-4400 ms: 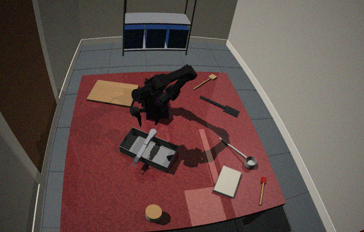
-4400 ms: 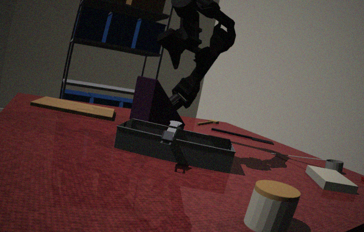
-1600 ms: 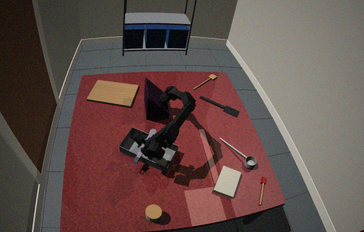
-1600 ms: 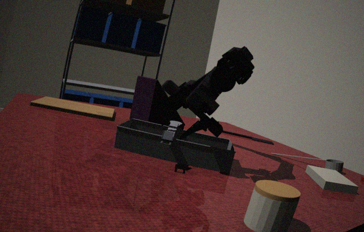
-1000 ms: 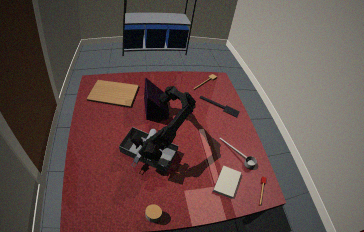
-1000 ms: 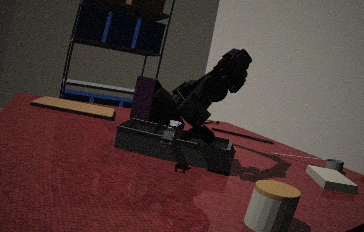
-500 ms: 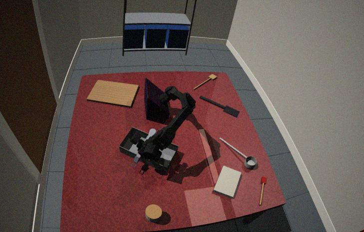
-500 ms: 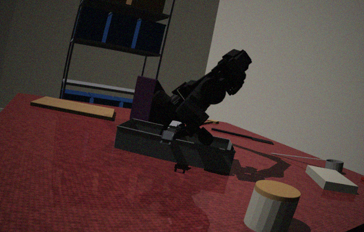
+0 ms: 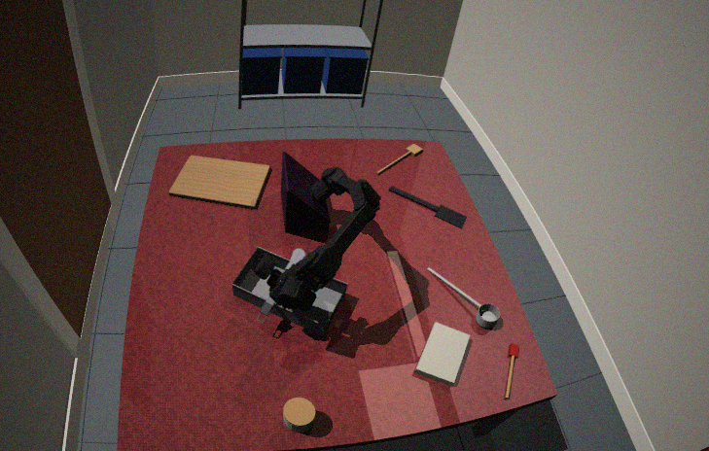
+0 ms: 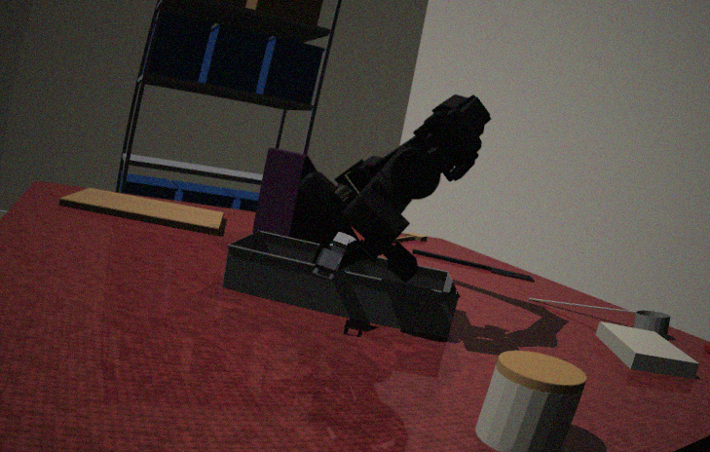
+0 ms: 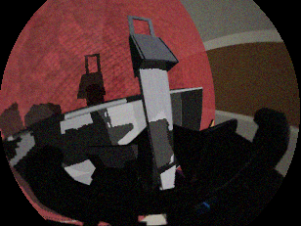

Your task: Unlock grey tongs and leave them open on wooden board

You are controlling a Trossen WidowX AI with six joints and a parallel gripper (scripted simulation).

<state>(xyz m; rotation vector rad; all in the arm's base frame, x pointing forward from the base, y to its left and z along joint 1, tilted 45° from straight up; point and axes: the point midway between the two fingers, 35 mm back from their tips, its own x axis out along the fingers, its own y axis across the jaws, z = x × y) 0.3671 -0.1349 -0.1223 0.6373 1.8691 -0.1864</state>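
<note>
My gripper tip is now 50 mm to the right of the roasting tin, 10 mm past it and 10 mm above it. The rest, counted from my gripper tip: lidded canister: 390 mm ahead, 10 mm below; then white block: 450 mm to the left, 280 mm ahead, 30 mm below; then wooden board: 560 mm behind, 140 mm to the right, 30 mm below.
</note>
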